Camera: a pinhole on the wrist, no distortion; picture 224 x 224 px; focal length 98.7 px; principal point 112.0 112.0 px. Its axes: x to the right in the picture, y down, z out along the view. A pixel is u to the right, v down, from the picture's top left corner.
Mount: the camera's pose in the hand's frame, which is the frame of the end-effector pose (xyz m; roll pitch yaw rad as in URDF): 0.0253 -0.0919 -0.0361 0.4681 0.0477 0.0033
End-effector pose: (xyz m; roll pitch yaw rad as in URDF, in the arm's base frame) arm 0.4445 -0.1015 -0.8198 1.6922 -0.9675 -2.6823
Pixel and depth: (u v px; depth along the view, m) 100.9 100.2 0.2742
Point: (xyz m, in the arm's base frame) 0.1719 -0.0534 -0.9662
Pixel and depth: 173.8 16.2 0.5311
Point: -0.3812 -0.4072 -0.9722
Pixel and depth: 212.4 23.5 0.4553
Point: -0.3449 -0.3998 -0.7908
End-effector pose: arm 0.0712 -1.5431 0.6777 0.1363 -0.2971 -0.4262
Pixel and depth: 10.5 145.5 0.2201
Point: -0.2062 -1.5839 0.7997
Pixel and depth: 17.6 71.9 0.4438
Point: -0.5271 -1.8104 0.7895
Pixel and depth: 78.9 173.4 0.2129
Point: -0.0541 -1.5947 0.8640
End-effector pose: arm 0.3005 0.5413 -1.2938 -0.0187 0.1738 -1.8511
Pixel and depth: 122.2 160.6 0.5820
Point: 0.1559 0.3538 -0.7124
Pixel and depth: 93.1 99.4 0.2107
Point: 0.0950 0.5807 -1.1495
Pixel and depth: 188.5 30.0 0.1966
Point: -0.0645 0.4471 -1.2621
